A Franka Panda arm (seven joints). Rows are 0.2 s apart.
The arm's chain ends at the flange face. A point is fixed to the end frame.
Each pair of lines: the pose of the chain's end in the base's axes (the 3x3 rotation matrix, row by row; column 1 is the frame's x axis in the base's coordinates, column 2 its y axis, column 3 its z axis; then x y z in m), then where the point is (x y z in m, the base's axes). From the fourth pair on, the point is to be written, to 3 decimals.
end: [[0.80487, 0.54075, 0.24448], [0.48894, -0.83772, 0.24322], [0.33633, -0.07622, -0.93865]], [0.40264, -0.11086, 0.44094]
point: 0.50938 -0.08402 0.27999
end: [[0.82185, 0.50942, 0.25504], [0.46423, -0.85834, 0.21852], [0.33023, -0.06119, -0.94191]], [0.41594, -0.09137, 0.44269]
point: 0.52389 -0.07116 0.28158
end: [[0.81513, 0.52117, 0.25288], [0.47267, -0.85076, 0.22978], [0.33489, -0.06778, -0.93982]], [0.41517, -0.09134, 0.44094]
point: 0.52298 -0.06832 0.28011
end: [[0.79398, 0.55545, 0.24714], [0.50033, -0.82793, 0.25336], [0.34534, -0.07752, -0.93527]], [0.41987, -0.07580, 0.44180]
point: 0.527 -0.046 0.282
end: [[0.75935, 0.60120, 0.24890], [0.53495, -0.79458, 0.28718], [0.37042, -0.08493, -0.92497]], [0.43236, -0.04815, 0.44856]
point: 0.541 -0.009 0.291
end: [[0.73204, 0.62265, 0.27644], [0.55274, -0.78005, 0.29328], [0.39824, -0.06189, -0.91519]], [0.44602, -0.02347, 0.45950]
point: 0.559 0.018 0.306
